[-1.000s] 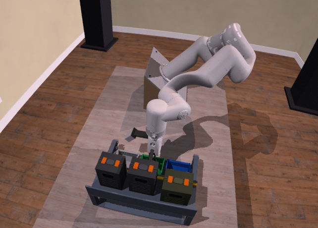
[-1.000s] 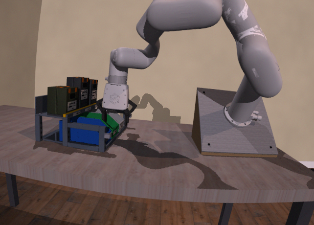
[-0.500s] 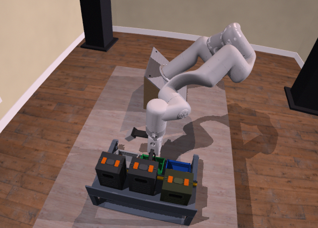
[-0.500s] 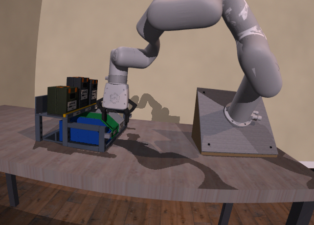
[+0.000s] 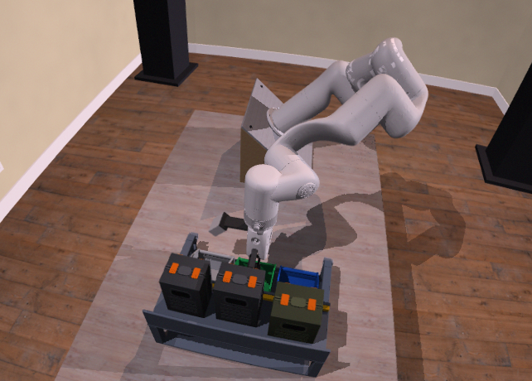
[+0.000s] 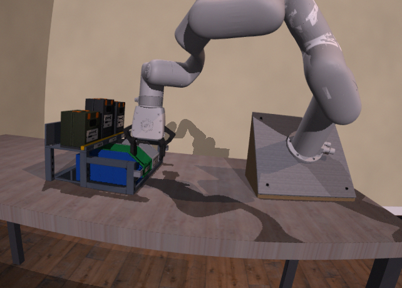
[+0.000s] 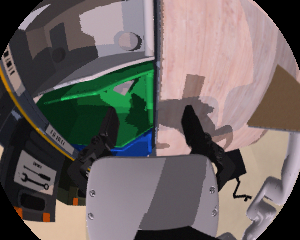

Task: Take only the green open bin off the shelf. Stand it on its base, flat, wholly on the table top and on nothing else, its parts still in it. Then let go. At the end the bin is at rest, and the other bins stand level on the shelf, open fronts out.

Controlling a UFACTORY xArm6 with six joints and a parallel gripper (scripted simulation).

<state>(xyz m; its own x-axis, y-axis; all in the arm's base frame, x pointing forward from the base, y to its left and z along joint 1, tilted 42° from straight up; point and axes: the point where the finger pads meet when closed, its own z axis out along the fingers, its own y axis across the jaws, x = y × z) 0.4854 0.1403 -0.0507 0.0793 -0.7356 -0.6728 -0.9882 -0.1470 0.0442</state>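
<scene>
Now: the green open bin 80 mm ahead of my hand, 30 mm below it and 10 mm to the left of it. Round my hand: grey bin: 110 mm to the right, 90 mm ahead, 30 mm below; olive box: 170 mm ahead, 130 mm to the left, 80 mm above; blue bin: 120 mm to the left, 70 mm ahead, 30 mm below.
</scene>
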